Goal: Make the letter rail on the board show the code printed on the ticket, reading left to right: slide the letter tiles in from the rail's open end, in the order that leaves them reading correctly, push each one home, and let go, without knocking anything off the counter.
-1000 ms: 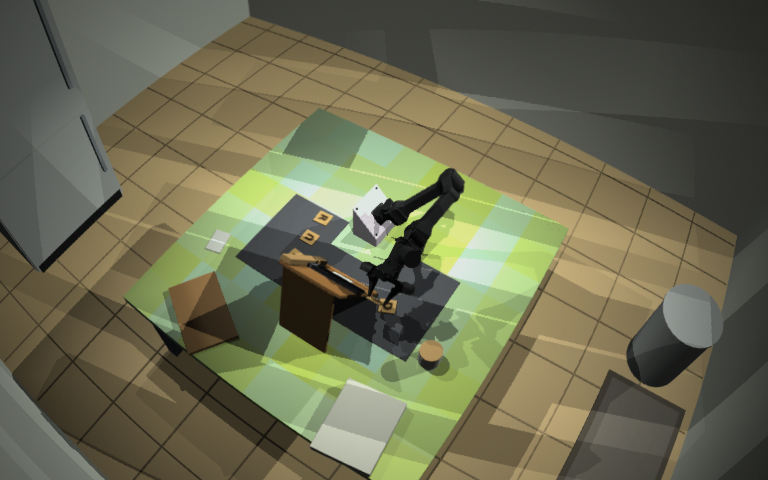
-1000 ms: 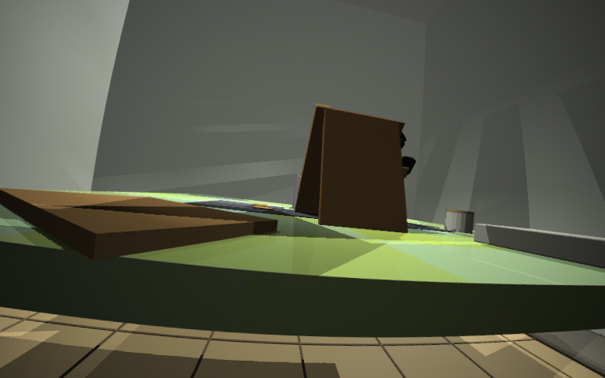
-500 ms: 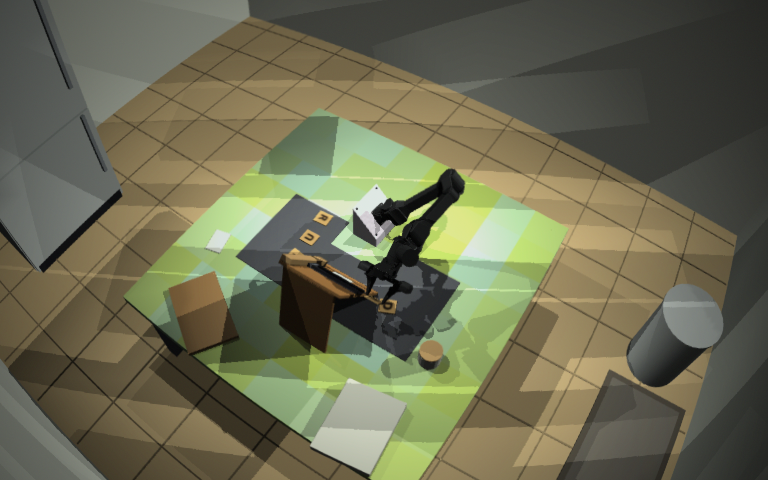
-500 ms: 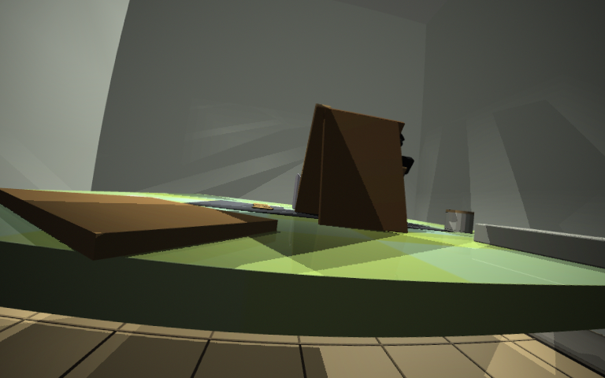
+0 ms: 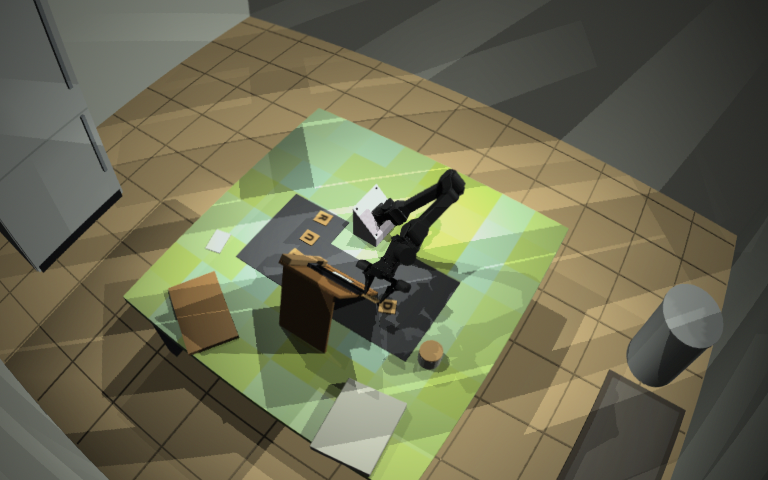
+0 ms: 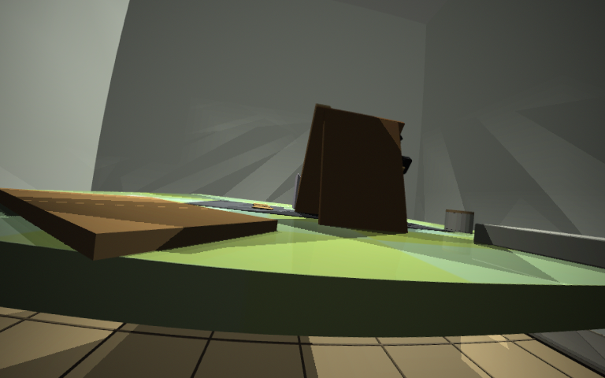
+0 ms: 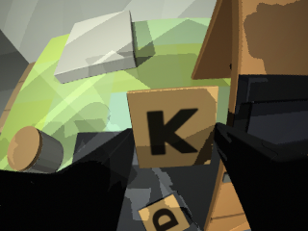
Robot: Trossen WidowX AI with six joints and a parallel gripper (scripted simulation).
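Right now the white ticket is 170 mm to the right of my gripper tip, 70 mm below it and 40 mm behind it. Also, from my gripper tip: dark mat 210 mm to the right, 160 mm below, 150 mm behind; then flat wooden slab 510 mm to the right, 360 mm ahead, 150 mm below; then card 690 mm to the right, 150 mm below, 90 mm ahead.
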